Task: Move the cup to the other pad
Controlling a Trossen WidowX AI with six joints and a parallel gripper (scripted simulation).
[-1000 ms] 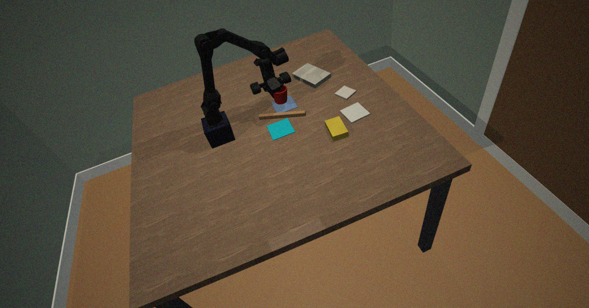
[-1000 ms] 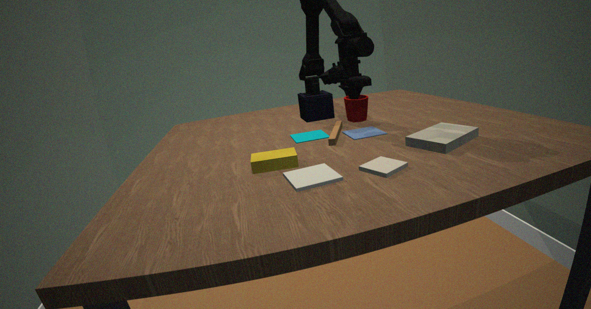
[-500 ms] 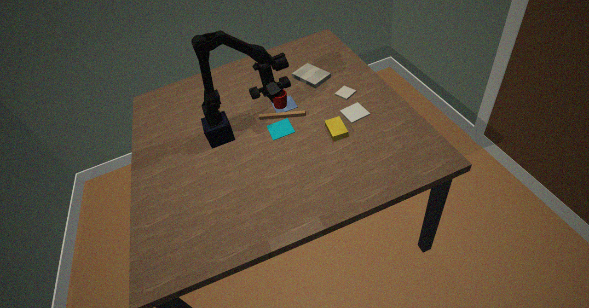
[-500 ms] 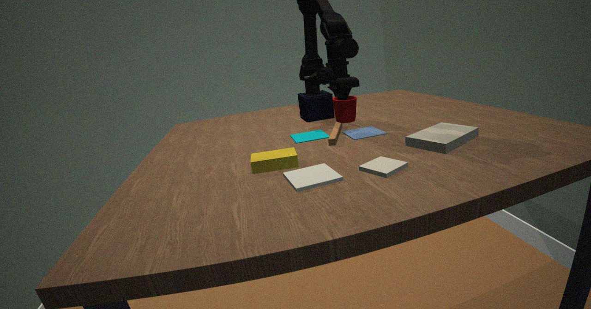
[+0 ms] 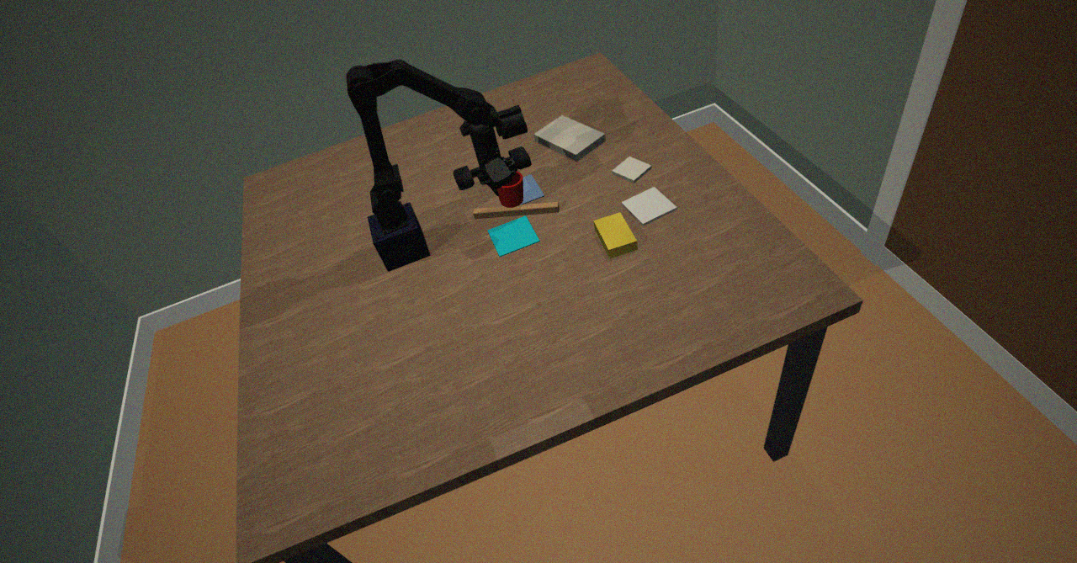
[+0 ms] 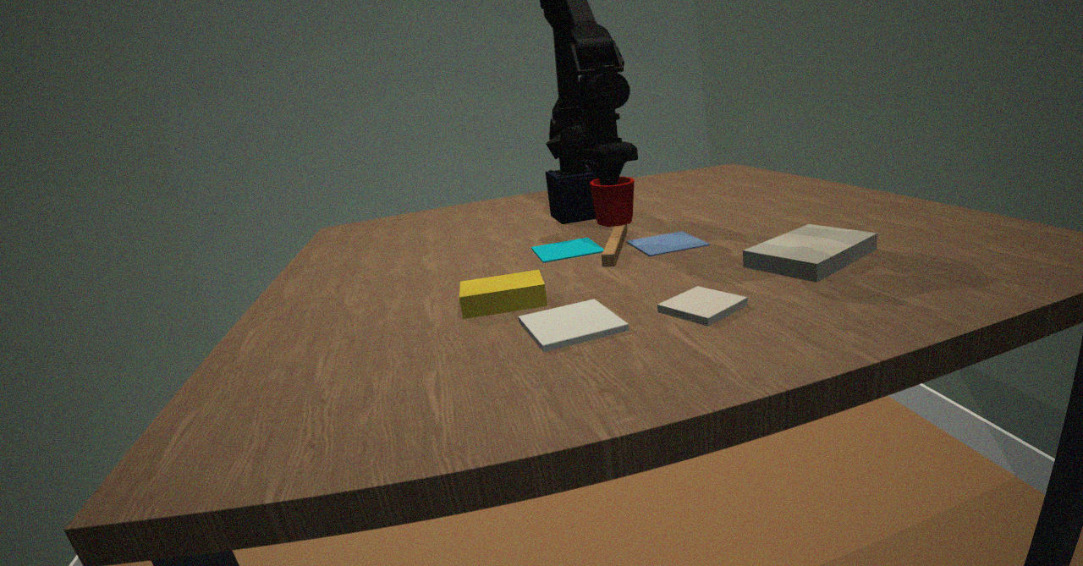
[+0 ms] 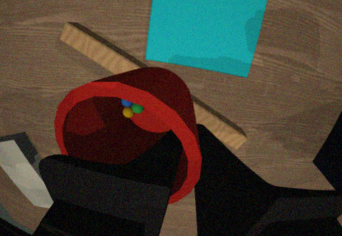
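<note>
Now: gripper tip 90 mm above the cyan pad, 80 mm to the left of it and 10 mm past it. The rest, counted from my gripper tip: red cup: 30 mm ahead; then blue pad: 90 mm below, 70 mm to the left, 70 mm ahead; then wooden stick: 80 mm below, 30 mm ahead.
</note>
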